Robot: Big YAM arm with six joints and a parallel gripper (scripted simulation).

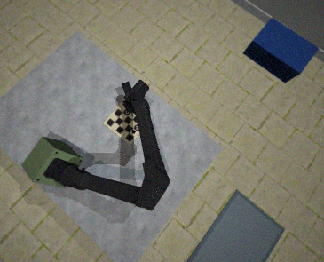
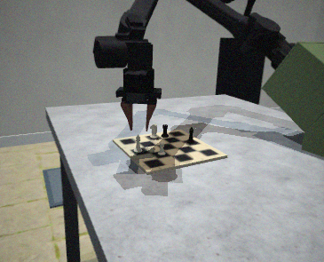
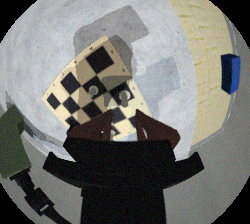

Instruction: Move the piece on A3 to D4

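My hand is 4 cm past the white pawn, 5 cm to the right of it and 5 cm above it. From my hand the other things lie so: chessboard 8 cm behind, 2 cm to the left, 6 cm below.
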